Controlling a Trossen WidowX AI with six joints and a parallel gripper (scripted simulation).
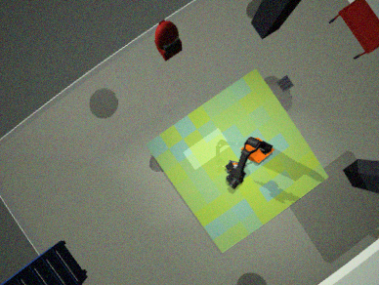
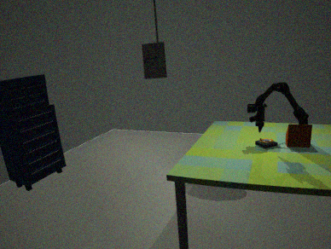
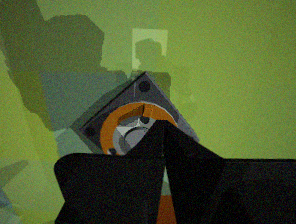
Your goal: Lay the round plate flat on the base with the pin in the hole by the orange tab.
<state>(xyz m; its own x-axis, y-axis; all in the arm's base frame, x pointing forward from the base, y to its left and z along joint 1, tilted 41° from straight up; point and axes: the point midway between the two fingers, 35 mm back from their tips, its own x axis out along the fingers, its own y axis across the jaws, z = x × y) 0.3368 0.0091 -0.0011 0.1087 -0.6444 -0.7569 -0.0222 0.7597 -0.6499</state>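
Now: gripper tip 30 mm past the round plate, 10 mm to the right of it and 60 mm above it. Round my gripper tip: dark square base: 60 mm behind, 20 mm to the left, 70 mm below.
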